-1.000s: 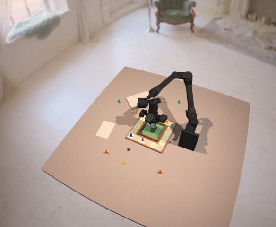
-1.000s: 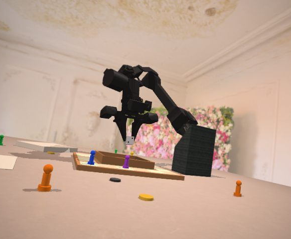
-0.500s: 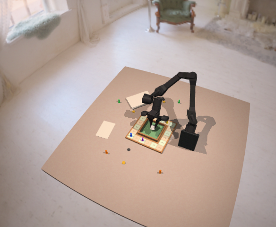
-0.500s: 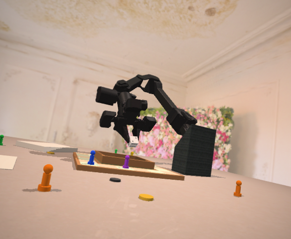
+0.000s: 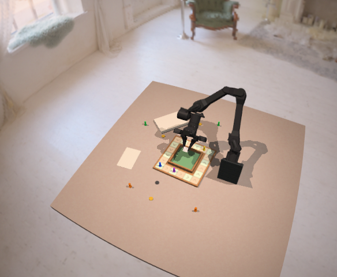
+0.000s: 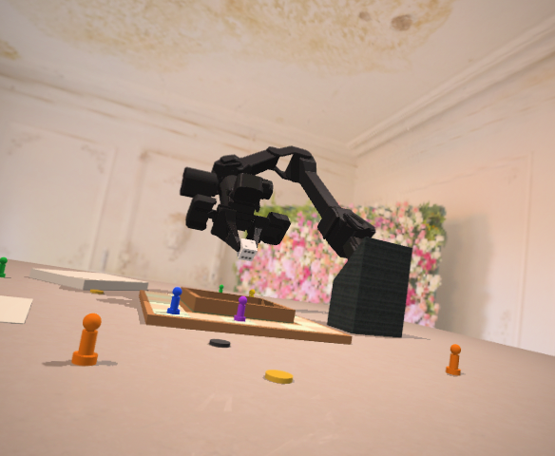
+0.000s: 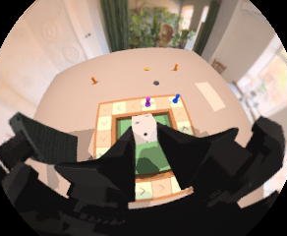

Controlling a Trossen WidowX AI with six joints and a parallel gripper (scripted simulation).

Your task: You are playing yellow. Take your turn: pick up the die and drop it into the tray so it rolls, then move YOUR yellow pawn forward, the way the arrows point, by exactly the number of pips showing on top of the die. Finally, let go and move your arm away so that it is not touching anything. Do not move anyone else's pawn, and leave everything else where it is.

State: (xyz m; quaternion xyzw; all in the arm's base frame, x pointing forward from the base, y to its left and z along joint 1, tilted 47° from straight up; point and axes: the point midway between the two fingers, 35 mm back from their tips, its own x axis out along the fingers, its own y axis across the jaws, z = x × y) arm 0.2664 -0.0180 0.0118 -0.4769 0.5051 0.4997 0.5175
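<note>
The white die is right at my gripper tip. From my gripper tip the other things lie so: purple pawn (9 cm to the left, 9 cm below, 3 cm ahead); green tray (11 cm below, 1 cm to the right); yellow pawn (12 cm to the right, 9 cm below, 8 cm behind).
</note>
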